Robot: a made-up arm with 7 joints.
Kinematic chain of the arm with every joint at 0, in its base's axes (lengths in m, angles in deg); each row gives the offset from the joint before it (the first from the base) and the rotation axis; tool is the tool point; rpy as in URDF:
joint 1: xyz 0 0 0.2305 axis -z
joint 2: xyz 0 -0.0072 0.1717 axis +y
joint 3: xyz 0 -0.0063 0.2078 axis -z
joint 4: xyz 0 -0.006 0.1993 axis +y
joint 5: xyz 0 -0.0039 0.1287 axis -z
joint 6: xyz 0 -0.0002 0.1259 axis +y
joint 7: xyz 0 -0.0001 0.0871 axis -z
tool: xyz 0 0 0 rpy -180 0 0
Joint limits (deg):
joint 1: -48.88..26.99
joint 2: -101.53..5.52
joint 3: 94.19..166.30
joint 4: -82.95..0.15
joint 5: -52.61..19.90
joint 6: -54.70..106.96
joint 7: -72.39..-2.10
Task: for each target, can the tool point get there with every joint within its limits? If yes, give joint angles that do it. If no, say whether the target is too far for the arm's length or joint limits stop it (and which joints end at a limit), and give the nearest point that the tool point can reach.
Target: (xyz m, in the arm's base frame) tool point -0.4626 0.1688 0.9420
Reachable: yes | joints 11.84 -46.20 124.96 -24.52 -6.78 29.32 -47.19
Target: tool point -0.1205 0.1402 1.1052
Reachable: yes | joints 11.49 -14.56 102.90 -27.69 -30.76 21.50 -37.23
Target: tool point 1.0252 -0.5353 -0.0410
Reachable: no: too far | nearest point 0.3317 -0.1116 0.7542 | short by 1.137 m
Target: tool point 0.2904 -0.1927 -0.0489
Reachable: no: joint limits stop it (at a limit: joint 1, joint 2, joint 4, joint 5, joint 6) | nearest point -0.3512 -0.5020 0.2058 | short by 0.756 m
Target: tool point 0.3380 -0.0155 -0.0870
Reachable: no: joint limits stop it (at a limit: joint 1, joint 2, joint 3, joint 4, joint 6) | nearest point -0.1999 0.4374 0.2908 | short by 0.798 m
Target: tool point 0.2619 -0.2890 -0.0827
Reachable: no: joint limits stop it (at a limit: joint 1, joint 2, joint 4, joint 5, joint 6) | nearest point -0.3493 -0.5042 0.2080 | short by 0.710 m
